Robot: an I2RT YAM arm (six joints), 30 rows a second.
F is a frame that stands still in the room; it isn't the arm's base.
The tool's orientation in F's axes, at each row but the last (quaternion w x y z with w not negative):
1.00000, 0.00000, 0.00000, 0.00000
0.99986, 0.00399, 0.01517, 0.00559
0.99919, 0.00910, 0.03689, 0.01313
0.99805, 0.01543, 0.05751, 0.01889
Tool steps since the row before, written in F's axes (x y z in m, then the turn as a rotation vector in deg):
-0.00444, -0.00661, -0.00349, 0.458, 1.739, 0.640
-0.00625, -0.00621, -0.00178, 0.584, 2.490, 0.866
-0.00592, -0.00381, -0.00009, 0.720, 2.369, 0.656
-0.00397, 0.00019, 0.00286, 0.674, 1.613, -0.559
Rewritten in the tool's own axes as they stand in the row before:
-0.00444, -0.00661, -0.00349, 0.458, 1.739, 0.640
-0.00626, -0.00615, -0.00192, 0.586, 2.490, 0.864
-0.00600, -0.00366, -0.00046, 0.733, 2.362, 0.667
-0.00426, 0.00043, 0.00238, 0.797, 1.568, -0.523

